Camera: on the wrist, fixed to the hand. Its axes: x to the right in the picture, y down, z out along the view.
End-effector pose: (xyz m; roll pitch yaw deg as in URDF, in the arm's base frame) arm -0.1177 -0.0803 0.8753 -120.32 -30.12 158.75
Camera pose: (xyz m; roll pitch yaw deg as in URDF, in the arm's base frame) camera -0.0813 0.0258 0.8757 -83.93 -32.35 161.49
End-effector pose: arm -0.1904 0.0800 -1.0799 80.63 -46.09 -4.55
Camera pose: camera -0.2094 0.1858 -1.0479 119.75 -43.14 -6.41
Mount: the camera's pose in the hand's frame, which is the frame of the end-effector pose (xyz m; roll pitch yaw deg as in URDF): 0.0041 0.0582 -0.0958 37.84 -0.86 -3.12
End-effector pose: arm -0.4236 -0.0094 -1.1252 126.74 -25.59 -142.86
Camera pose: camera -0.3654 -0.0180 -1.0297 164.04 -22.57 -141.59
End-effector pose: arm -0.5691 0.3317 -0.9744 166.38 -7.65 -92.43
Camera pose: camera -0.6026 0.3433 -0.8680 -156.14 -6.07 -89.58
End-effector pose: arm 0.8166 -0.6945 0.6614 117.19 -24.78 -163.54
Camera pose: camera 0.8680 -0.7404 0.7499 154.73 -21.61 -162.83
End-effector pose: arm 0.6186 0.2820 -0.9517 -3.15 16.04 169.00
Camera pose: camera 0.6315 0.2257 -1.0478 33.82 14.99 165.82
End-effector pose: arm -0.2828 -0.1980 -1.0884 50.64 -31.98 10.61
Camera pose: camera -0.2916 -0.0867 -1.0996 90.03 -30.08 7.56
